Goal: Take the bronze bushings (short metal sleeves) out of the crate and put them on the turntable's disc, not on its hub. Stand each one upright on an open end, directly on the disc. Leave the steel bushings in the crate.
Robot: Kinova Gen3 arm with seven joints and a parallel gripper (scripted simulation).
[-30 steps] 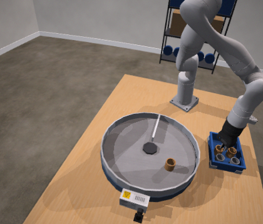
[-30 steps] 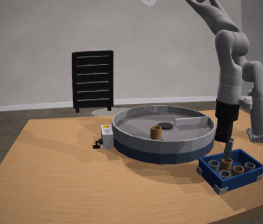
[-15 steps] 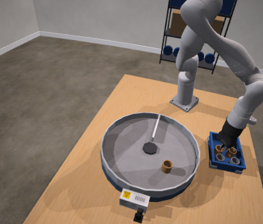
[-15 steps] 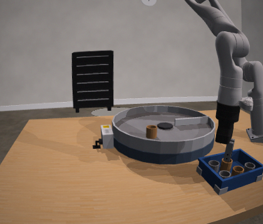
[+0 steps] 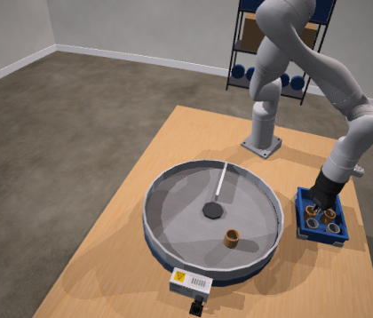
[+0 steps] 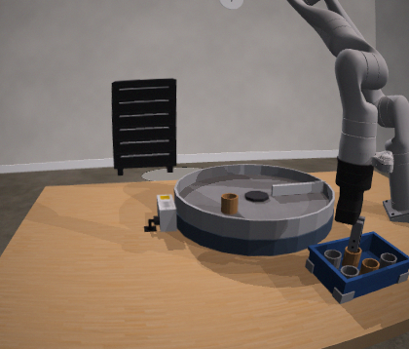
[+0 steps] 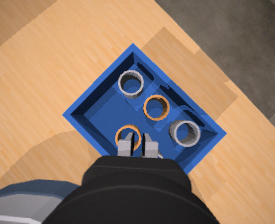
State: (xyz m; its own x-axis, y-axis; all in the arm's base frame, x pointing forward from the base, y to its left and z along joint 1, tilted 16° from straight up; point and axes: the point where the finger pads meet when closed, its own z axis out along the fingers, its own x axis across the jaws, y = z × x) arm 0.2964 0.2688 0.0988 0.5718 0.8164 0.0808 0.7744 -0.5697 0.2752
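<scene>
My hand is 50 mm above the blue crate, 20 mm to the right of it and 20 mm past it. Also, from my hand: grey turntable disc (300 mm to the right, 150 mm ahead, 20 mm below).
</scene>
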